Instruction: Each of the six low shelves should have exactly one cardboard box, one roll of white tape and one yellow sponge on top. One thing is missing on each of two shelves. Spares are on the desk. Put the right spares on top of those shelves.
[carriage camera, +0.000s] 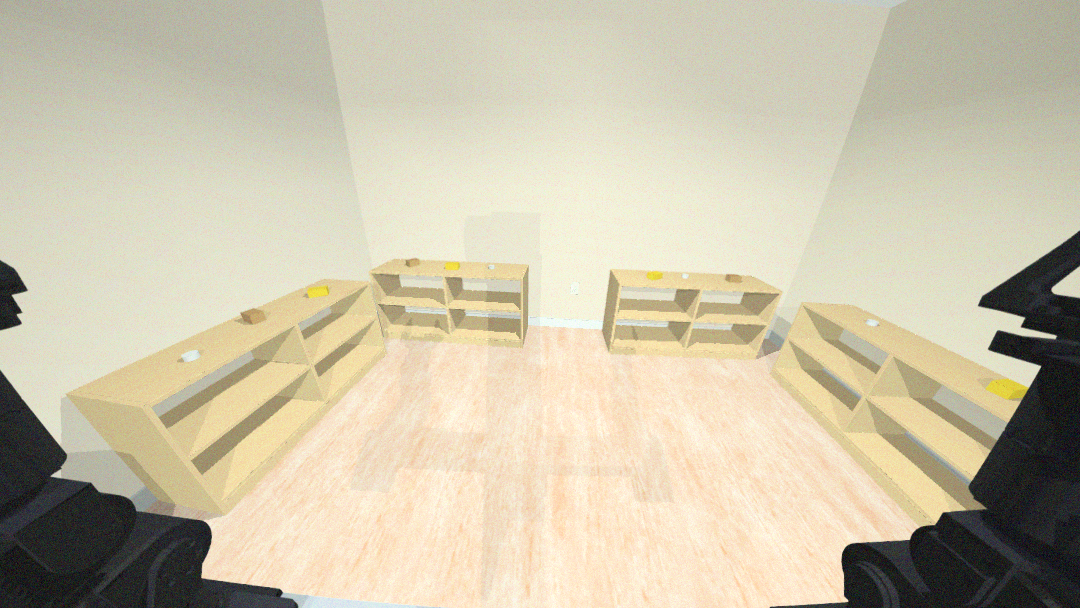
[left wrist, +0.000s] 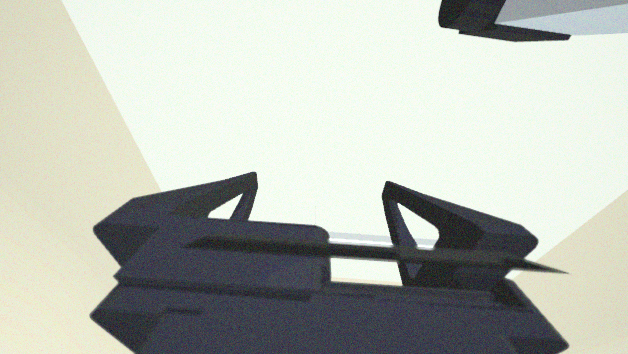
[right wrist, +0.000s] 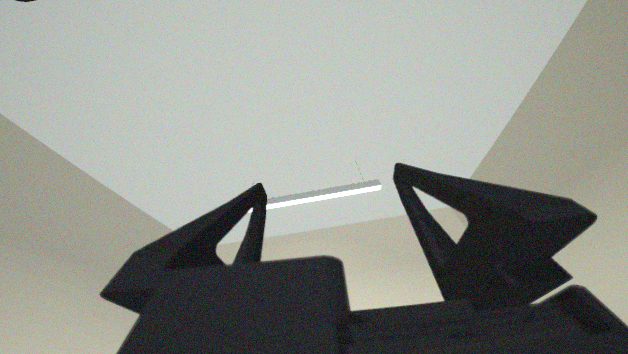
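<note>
In the carriage camera four low wooden shelves show. The left shelf (carriage camera: 113, 381) bears white tape (carriage camera: 190, 355), a cardboard box (carriage camera: 253, 316) and a yellow sponge (carriage camera: 317, 291). The back left shelf (carriage camera: 511, 269) bears a box (carriage camera: 412, 262), a sponge (carriage camera: 451, 266) and tape (carriage camera: 491, 266). The back right shelf (carriage camera: 627, 277) bears a sponge (carriage camera: 654, 275), tape (carriage camera: 684, 275) and a box (carriage camera: 733, 278). The right shelf (carriage camera: 827, 311) bears tape (carriage camera: 872, 322) and a sponge (carriage camera: 1005, 388); my right arm hides its near end. My left gripper (left wrist: 320, 183) and right gripper (right wrist: 328, 175) are open, empty and raised, away from the shelves.
Wooden floor (carriage camera: 559, 422) lies between the shelves. The back wall (carriage camera: 604, 151) has a small white outlet (carriage camera: 575, 288). My arms fill both lower corners of the carriage view. The wrist views face the ceiling (left wrist: 310, 100) (right wrist: 300, 90). The desk does not show.
</note>
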